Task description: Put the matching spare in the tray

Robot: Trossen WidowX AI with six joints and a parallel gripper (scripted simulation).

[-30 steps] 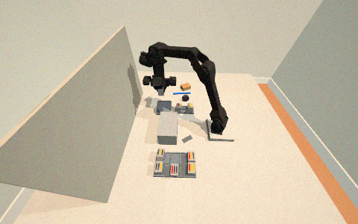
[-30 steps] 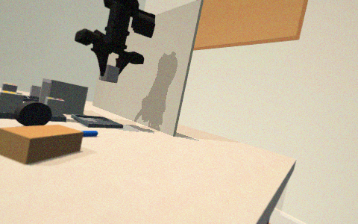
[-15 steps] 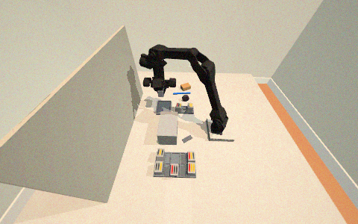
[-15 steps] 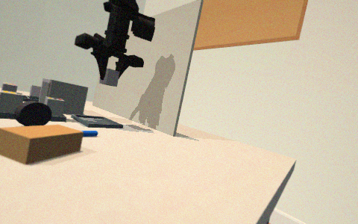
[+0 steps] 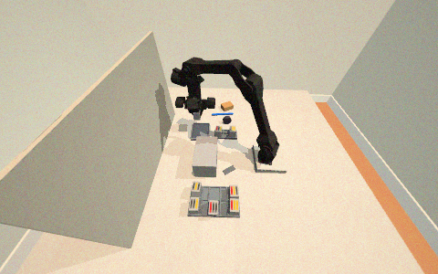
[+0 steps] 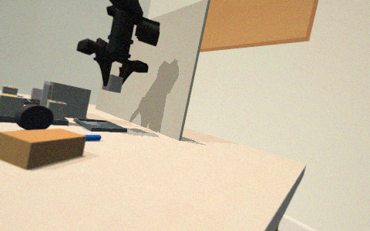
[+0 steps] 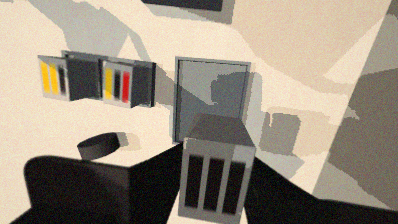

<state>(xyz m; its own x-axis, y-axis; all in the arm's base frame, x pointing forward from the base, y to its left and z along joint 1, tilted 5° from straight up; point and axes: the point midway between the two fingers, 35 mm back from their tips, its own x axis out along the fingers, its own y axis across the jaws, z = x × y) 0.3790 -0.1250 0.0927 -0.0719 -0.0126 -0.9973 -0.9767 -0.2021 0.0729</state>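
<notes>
The dark grey tray lies 10 mm behind my gripper tip and 110 mm below it. Round my gripper tip: tall slanted panel (140 mm ahead, 230 mm to the left, 110 mm above); blue pen (100 mm behind, 170 mm to the right, 110 mm below); spare (20 mm above).
</notes>
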